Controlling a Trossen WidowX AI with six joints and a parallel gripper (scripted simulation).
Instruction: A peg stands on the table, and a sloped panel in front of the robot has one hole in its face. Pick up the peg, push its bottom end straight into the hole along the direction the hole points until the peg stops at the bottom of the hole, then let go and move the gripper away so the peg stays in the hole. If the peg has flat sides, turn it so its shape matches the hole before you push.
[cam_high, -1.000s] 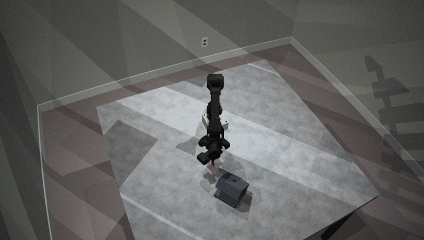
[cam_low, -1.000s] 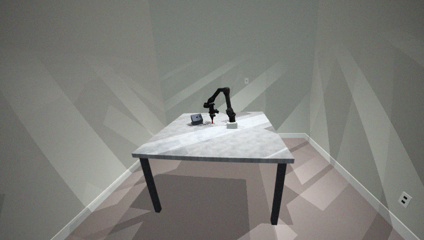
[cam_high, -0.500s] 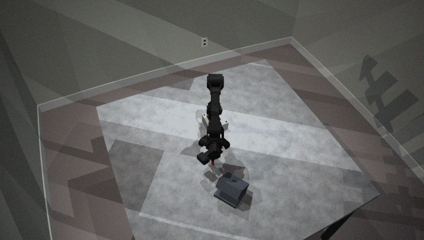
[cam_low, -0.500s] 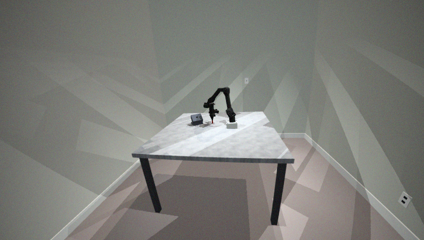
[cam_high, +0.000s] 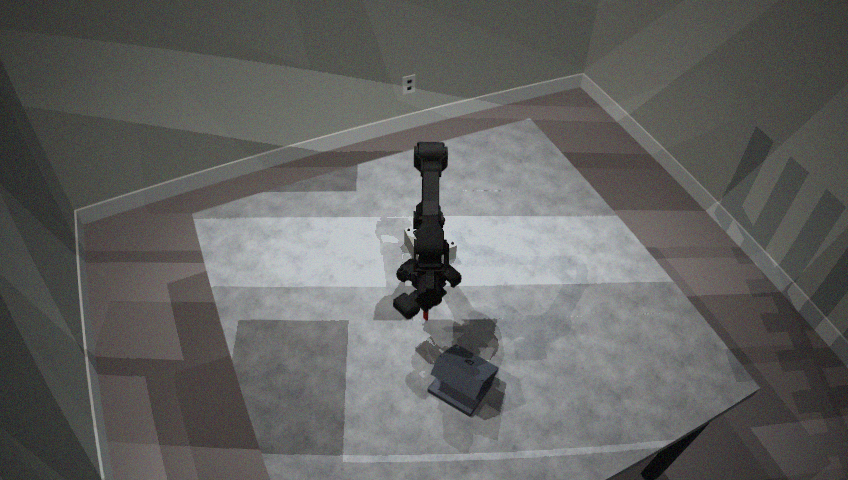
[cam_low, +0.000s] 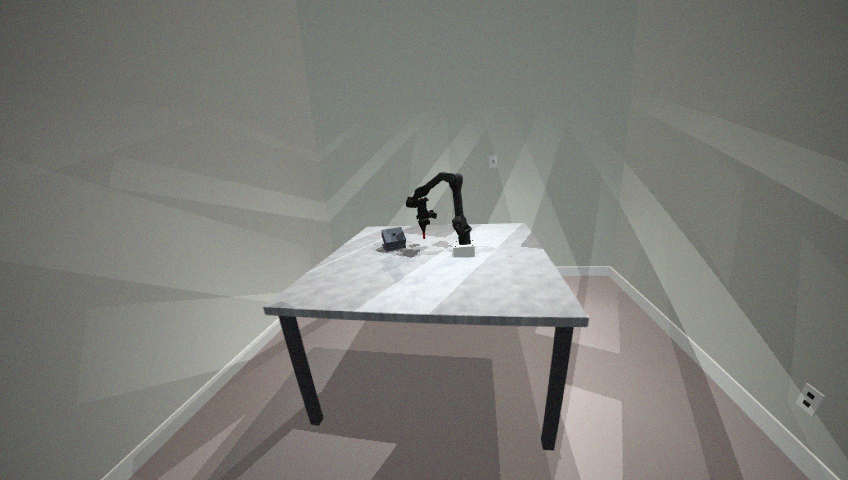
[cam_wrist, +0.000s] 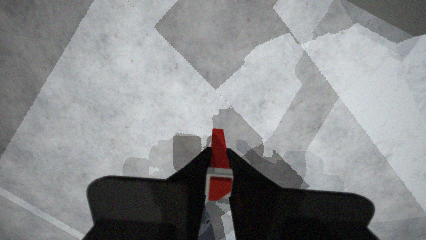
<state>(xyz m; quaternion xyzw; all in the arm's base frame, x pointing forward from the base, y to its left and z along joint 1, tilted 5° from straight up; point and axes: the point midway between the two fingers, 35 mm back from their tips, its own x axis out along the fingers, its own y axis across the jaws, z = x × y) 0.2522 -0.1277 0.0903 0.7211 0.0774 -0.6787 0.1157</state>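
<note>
Right now the sloped grey panel is 20 cm ahead of my gripper tip, 1 cm to the left of it and 2 cm below it. From my gripper tip the other things lie so: red peg 2 cm above; flat dark foot 20 cm ahead, 9 cm below.
</note>
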